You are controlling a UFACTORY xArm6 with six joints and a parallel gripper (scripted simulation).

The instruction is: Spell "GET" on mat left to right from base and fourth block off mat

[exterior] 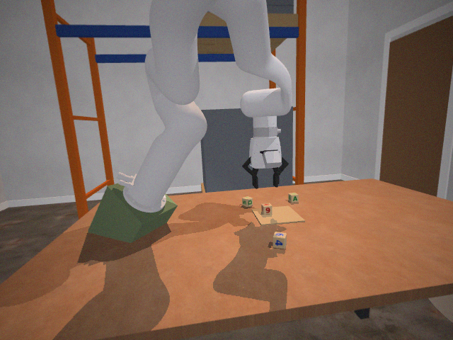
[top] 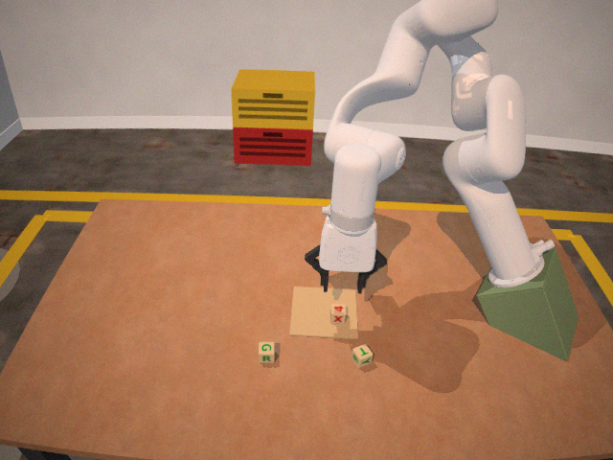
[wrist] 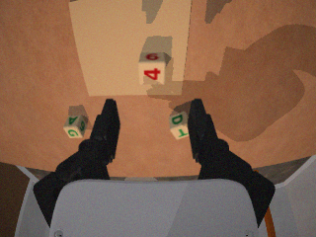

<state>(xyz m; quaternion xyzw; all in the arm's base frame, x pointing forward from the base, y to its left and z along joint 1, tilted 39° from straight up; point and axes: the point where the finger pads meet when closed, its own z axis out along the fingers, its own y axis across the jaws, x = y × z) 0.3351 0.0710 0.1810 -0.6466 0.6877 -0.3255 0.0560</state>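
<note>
Now: hand 9 cm above the red-lettered block. The rest, counted from my hand: tan mat 11 cm below, 3 cm ahead, 2 cm to the right; then g block 16 cm ahead, 10 cm below, 8 cm to the left; then t block 11 cm to the left, 10 cm below, 2 cm behind.
</note>
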